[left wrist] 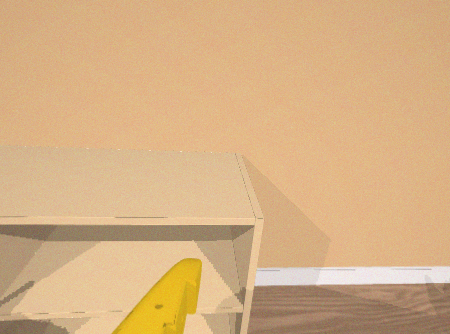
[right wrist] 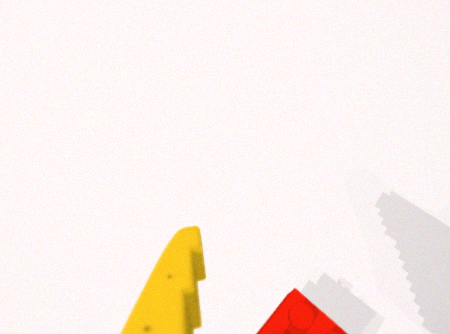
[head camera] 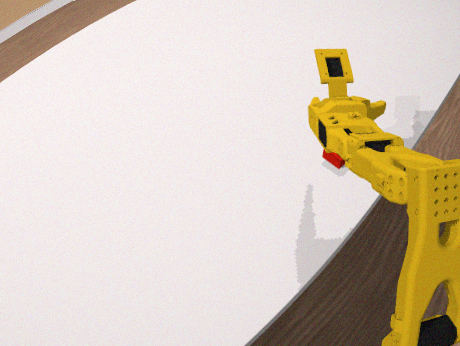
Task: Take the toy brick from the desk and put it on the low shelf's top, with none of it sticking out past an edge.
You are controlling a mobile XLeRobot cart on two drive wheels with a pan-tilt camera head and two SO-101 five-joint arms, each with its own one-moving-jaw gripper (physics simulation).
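Frame: origin at the left arm's base, x up, y left, z back, level; centimetres.
Where they show: left end effector, tool point: [left wrist: 199, 279]; right end effector, tool point: [right wrist: 202, 245] [head camera: 317, 100].
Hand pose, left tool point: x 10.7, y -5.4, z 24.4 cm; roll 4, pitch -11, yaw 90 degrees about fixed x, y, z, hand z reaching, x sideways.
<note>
After its pixels a point has its place.
The toy brick [head camera: 333, 159] @(x -4.4, y -45.3, z -31.4 cm) [right wrist: 302, 320] @(x -3.1, y -47.3, z -33.0 cm) is red and lies on the white desk [head camera: 150, 175] @(x -5.5, y -22.3, z -42.2 cm) [right wrist: 150, 100] @(x -5.5, y -47.5, z -48.7 cm). In the head view the right arm partly covers it; in the right wrist view one studded corner shows at the bottom edge, right of the notched jaw [right wrist: 175, 290]. My right gripper [head camera: 345, 110] is open and empty, above the desk near the brick; its tips are hidden in the head view. The low shelf's top [left wrist: 125, 185] @(x -16.5, y -39.1, z 69.7 cm) shows at the left of the left wrist view. My left gripper's one visible jaw [left wrist: 175, 295] @(x 11.3, y -5.5, z 23.4 cm) is in front of the shelf's opening; that gripper is open and empty.
The desk's curved edge runs beneath the right arm [head camera: 375, 167] @(x 16.7, y -34.3, z -15.9 cm), with brown wood floor [head camera: 320, 305] @(x -77.6, y -56.2, z -31.7 cm) beyond. Grey arm shadows [head camera: 310, 250] @(x -5.5, y -35.0, z -21.6 cm) [right wrist: 425, 250] @(x -5.5, y -55.3, z -32.0 cm) fall on the desk. An orange-tan wall [left wrist: 325, 100] @(x 1.7, y 6.5, z 112.0 cm) stands behind the shelf, with a white baseboard [left wrist: 380, 276] @(x -73.0, y 46.6, z 124.5 cm) at right.
</note>
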